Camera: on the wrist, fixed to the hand. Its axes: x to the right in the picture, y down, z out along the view.
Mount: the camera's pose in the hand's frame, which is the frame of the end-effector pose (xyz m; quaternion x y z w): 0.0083 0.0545 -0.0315 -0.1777 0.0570 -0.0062 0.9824
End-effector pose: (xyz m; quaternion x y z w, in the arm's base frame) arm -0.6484 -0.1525 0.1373 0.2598 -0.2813 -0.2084 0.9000
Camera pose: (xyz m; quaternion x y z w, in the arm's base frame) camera -0.6103 -0.1034 0.1502 0.1089 -0.1864 -0.2455 0.9451
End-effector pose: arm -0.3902 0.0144 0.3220 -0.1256 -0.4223 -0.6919 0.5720
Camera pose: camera -0.3341 -0.0136 0.3322 -0.1830 -0.2601 -0.7655 0.5594
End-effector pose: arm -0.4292 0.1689 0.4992 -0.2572 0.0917 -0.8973 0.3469
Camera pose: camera -0.4196 0.1224 0.4570 -0.2637 0.2677 -0.8820 0.2843
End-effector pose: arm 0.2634 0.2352 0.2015 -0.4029 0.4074 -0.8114 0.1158
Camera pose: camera 0.2268 0.2139 0.1542 -0.3727 0.5485 -0.7484 0.0139
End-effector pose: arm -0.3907 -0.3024 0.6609 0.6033 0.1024 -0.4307 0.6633
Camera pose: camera -0.3357 -0.2835 0.6864 0.4988 0.2187 -0.3747 0.7504
